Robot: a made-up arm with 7 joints.
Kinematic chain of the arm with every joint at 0, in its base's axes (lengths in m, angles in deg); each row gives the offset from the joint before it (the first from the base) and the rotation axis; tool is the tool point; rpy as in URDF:
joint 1: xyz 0 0 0.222 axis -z
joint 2: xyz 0 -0.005 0.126 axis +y
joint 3: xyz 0 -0.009 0.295 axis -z
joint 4: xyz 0 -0.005 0.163 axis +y
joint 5: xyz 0 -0.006 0.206 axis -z
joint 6: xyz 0 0 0.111 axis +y
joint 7: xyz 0 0 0.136 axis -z
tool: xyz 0 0 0 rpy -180 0 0
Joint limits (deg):
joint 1: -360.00..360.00
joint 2: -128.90..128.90
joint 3: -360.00..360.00
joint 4: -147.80..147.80
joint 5: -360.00..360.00
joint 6: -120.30..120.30
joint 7: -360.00..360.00
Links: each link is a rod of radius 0.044 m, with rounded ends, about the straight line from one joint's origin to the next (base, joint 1, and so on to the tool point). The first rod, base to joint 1, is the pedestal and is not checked.
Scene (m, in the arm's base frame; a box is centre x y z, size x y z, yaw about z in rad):
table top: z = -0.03
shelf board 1: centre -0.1 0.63 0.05 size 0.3 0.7 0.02 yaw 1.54
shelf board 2: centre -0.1 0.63 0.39 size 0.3 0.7 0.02 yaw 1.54
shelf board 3: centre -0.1 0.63 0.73 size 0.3 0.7 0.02 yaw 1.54
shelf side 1: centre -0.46 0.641 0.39 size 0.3 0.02 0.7 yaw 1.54
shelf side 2: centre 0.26 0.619 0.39 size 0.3 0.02 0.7 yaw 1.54
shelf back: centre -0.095 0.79 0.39 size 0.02 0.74 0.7 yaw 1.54
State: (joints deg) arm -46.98 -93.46 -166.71 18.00 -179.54 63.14 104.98
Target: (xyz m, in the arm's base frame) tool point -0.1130 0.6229 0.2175
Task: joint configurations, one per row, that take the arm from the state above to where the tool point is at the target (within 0.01 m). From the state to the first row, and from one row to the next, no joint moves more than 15 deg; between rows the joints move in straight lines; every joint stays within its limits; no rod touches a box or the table.
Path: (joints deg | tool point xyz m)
1: -36.51 -88.86 -162.28 32.01 -184.70 52.40 113.13 | -0.7129 -0.4758 0.2558
2: -26.03 -84.27 -157.85 46.01 -189.85 41.66 121.29 | -0.7899 -0.2737 0.2185
3: -15.56 -79.67 -153.42 60.02 -195.01 30.92 129.44 | -0.7897 -0.0486 0.1915
4: -5.08 -75.07 -148.99 74.02 -200.17 20.18 137.60 | -0.7069 0.1613 0.1780
5: 5.39 -70.47 -144.56 88.03 -205.32 9.44 145.75 | -0.5565 0.3175 0.1786
6: 15.87 -65.88 -140.13 102.04 -210.48 -1.30 153.91 | -0.3722 0.3937 0.1911
7: 26.34 -61.28 -135.70 116.04 -215.63 -12.05 162.06 | -0.1974 0.3849 0.2124
8: 30.19 -65.53 -133.18 112.31 -211.40 -0.04 150.64 | -0.1744 0.4475 0.2127
9: 34.04 -69.78 -130.66 108.58 -207.17 11.98 139.23 | -0.1536 0.5035 0.2163
10: 37.88 -74.03 -128.15 104.85 -202.94 23.99 127.81 | -0.1365 0.5519 0.2200
11: 41.73 -78.28 -125.63 101.12 -198.71 36.00 116.40 | -0.1231 0.5919 0.2212
12: 45.58 -82.53 -123.11 97.39 -194.49 48.01 104.98 | -0.1130 0.6229 0.2175

